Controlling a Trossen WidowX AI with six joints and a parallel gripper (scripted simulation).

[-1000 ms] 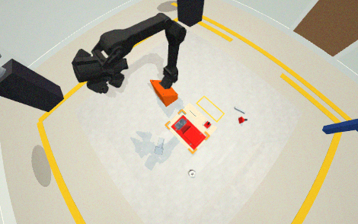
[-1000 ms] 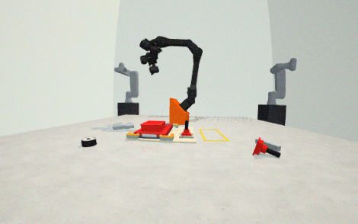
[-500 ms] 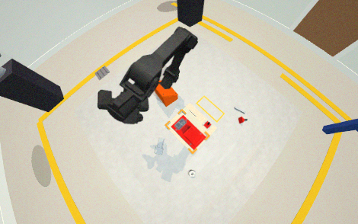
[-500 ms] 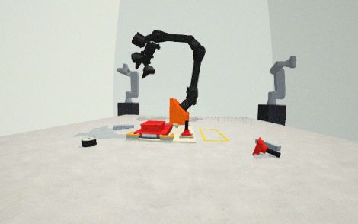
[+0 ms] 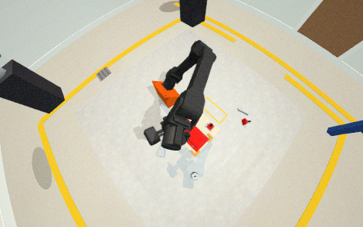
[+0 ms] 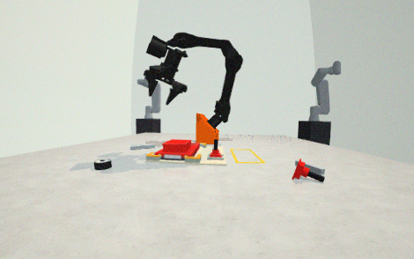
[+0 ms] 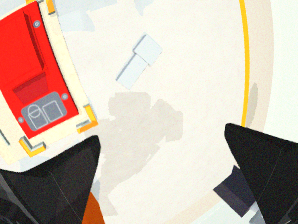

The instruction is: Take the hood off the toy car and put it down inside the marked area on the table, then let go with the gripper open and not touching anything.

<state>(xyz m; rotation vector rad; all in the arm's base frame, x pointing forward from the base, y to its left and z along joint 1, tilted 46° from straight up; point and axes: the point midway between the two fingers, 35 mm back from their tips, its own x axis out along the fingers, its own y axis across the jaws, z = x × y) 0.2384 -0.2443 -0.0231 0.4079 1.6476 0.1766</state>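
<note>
The red hood is 160 mm below my gripper tip, 120 mm to the left of it and 110 mm ahead of it. Also, from my gripper tip: black wheel: 260 mm ahead, 190 mm below, 30 mm to the right.
</note>
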